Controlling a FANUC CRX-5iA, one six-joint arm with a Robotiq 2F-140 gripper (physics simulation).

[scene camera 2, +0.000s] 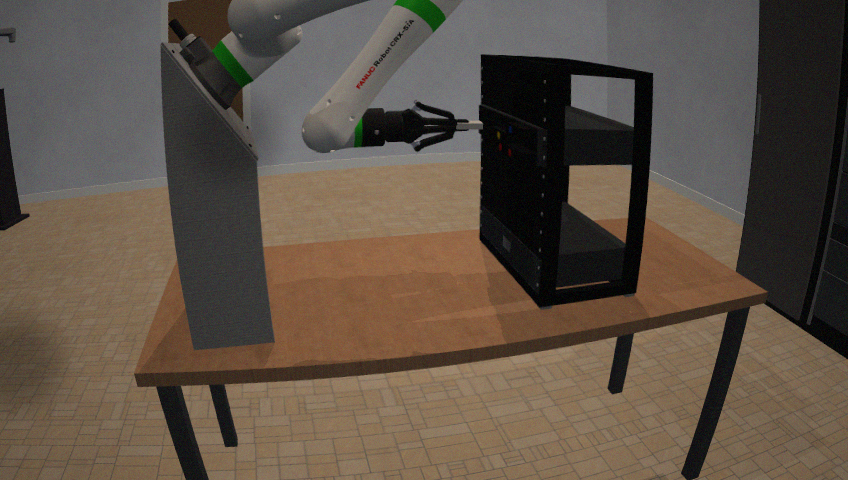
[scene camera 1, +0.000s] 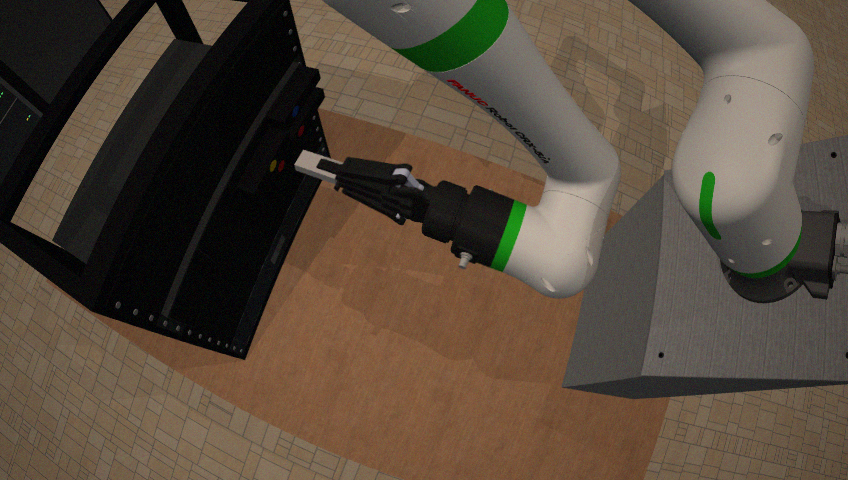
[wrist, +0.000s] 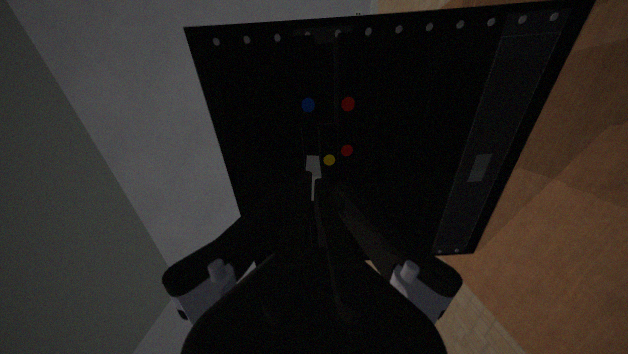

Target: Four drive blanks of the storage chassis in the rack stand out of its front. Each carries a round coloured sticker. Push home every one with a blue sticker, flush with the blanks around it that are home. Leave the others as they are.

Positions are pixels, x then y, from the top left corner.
Scene:
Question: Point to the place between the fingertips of my gripper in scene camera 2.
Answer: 481, 125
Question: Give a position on a black rack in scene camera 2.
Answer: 531, 134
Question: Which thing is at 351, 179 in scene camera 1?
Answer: My gripper.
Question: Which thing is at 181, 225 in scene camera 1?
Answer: A black rack.

